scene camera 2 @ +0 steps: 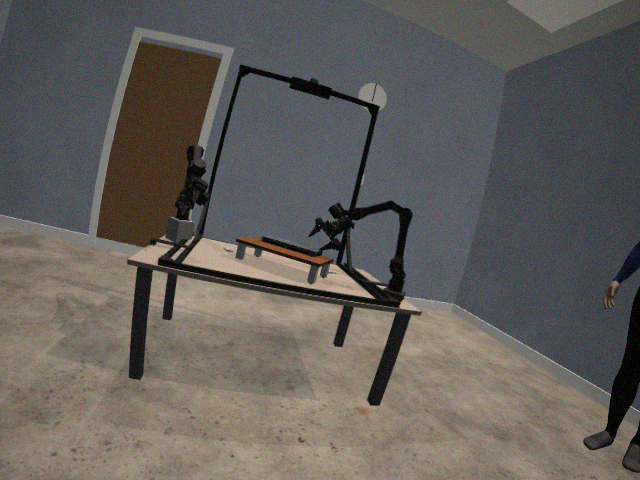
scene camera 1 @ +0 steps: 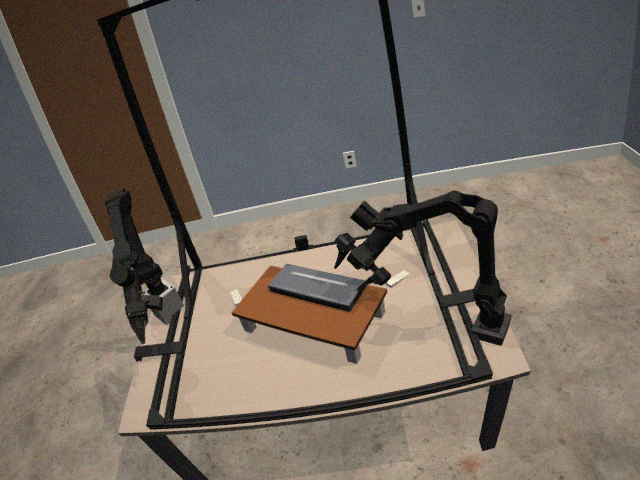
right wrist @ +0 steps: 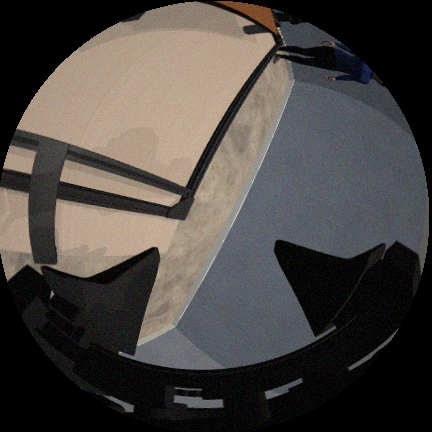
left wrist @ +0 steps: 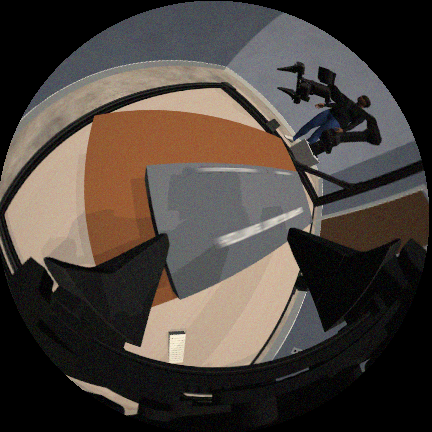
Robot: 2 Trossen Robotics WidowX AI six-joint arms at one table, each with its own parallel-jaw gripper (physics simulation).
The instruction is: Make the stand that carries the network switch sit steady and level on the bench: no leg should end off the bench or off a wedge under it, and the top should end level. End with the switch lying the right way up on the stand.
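Pixels of known places: left gripper, between the fingertips: (scene camera 2: 313, 243) (scene camera 1: 345, 279) (left wrist: 229, 237); right gripper, between the fingertips: (scene camera 2: 187, 209) (scene camera 1: 143, 342) (right wrist: 218, 250) (left wrist: 276, 78); left arm's base, origin of its link: (scene camera 2: 394, 290) (scene camera 1: 491, 322); right arm's base, origin of its link: (scene camera 2: 181, 219) (scene camera 1: 157, 290) (left wrist: 312, 150).
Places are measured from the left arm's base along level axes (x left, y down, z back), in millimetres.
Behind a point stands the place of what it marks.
Note:
The stand's orange-brown top (scene camera 1: 305, 317) @[y -67, x 235, z -493 mm] (scene camera 2: 286, 252) @[y -67, x 257, z -479 mm] (left wrist: 115, 150) @[y -67, x 205, z -348 mm] (right wrist: 255, 12) is on grey legs over the bench. Whether it is level, or a leg is slightly raised, I cannot tell. The grey switch (scene camera 1: 315, 289) @[y -94, x 145, z -511 mm] (scene camera 2: 289, 245) @[y -88, x 176, z -513 mm] (left wrist: 225, 200) @[y -94, x 129, z -452 mm] lies flat on its rear part. One pale wedge (scene camera 1: 235, 296) @[y 28, x 191, z -862 mm] (scene camera 2: 227, 250) @[y 27, x 222, z -836 mm] lies left of the stand; another wedge (scene camera 1: 398, 278) @[y 26, x -103, z -366 mm] (scene camera 2: 332, 272) @[y 27, x -89, z -361 mm] (left wrist: 176, 346) @[y 24, x -96, z -374 mm] lies behind its right end. My left gripper (scene camera 1: 347, 277) @[y -121, x 96, z -428 mm] (scene camera 2: 315, 242) @[y -121, x 96, z -428 mm] (left wrist: 229, 237) @[y -121, x 96, z -428 mm] is open and empty at the switch's right end; contact is unclear. My right gripper (right wrist: 218, 250) @[y -174, x 599, z -792 mm] is open and empty, away at the far left.
The bench (scene camera 1: 310, 392) @[y 33, x 405, z -384 mm] carries a black frame (scene camera 1: 310, 411) @[y 14, x 466, z -338 mm] along its edges, with uprights and a crossbar (scene camera 2: 268, 75) @[y -987, x 47, z -986 mm] above. A grey box (scene camera 1: 168, 304) @[y -37, x 378, z -1011 mm] (scene camera 2: 179, 229) @[y -36, x 415, z -1016 mm] is beside the right arm. A small black block (scene camera 1: 300, 241) @[y -12, x -122, z -781 mm] is on the rear rail. A person stands at the right in scene camera 2.

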